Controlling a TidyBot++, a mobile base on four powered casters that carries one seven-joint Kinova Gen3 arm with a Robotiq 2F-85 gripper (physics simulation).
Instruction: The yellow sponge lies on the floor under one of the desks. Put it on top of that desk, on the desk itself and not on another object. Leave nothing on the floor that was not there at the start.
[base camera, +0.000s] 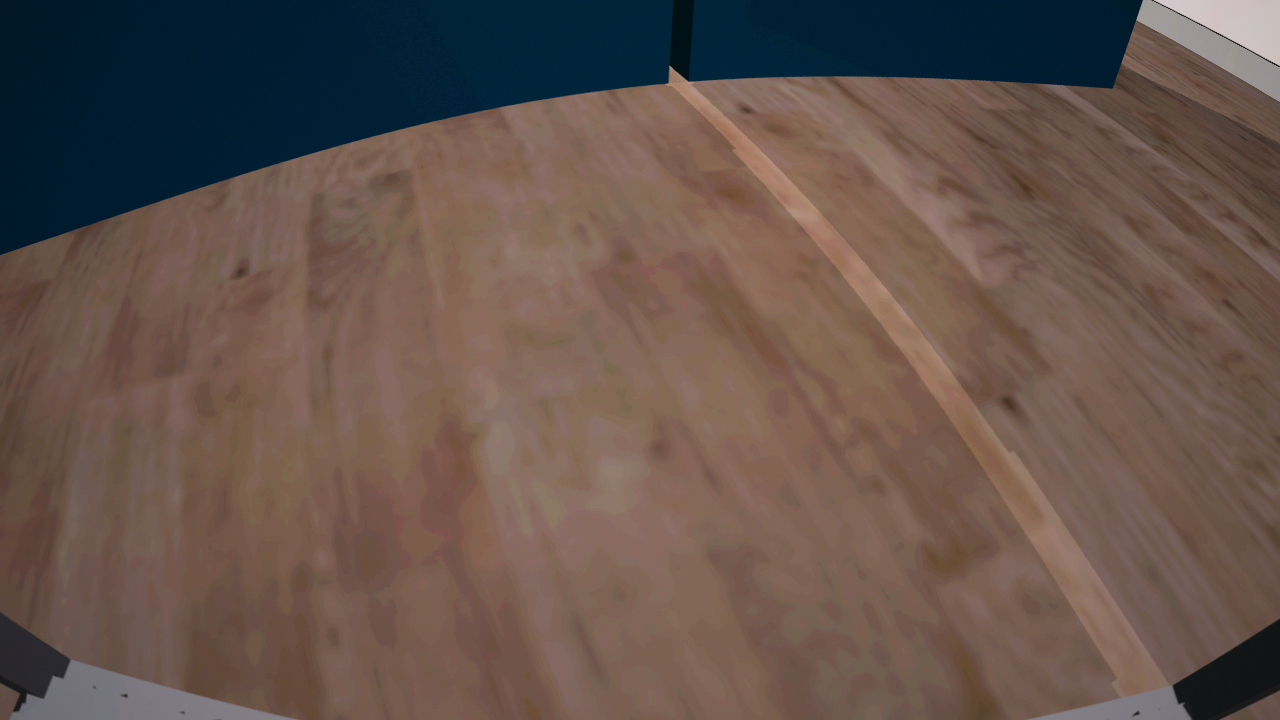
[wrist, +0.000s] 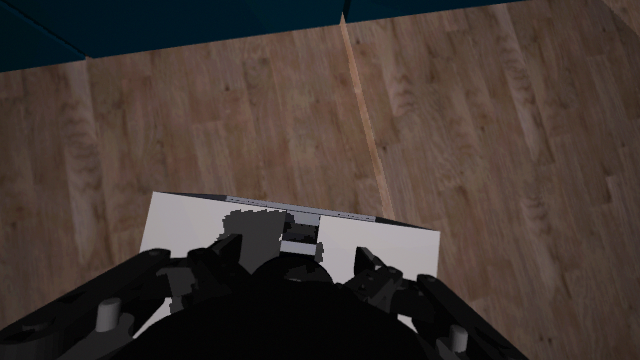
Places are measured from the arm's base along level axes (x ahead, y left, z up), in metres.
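Pixels of known places: gripper, between the fingertips: (wrist: 299, 253).
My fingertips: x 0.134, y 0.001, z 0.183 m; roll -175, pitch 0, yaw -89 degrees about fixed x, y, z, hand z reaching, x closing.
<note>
Behind a point stands the place of what it marks.
My gripper (wrist: 299, 253) {y 0.001, x 0.134, z 0.183 m} is open and empty in the wrist view, with its two black fingers wide apart above the white top of my own base. The yellow sponge does not show in the base camera view or the wrist view. No desk that I can make out for certain shows in either view; whether the dark blue panels ahead belong to a desk, I cannot tell.
Dark blue panels (base camera: 313, 80) {y 0.333, x 0.743, z -0.309 m} (wrist: 200, 25) {y 0.436, x 0.704, z -0.323 m} stand upright on the wooden floor (base camera: 537, 358) {y 0.058, x 0.440, z -0.396 m} (wrist: 280, 125) {y 0.127, x 0.429, z -0.396 m} ahead, with a narrow gap between two of them. A white wall with a grey skirting board (base camera: 1217, 49) {y -1.721, x 1.770, z -0.353 m} is at the far right of the base camera view.
</note>
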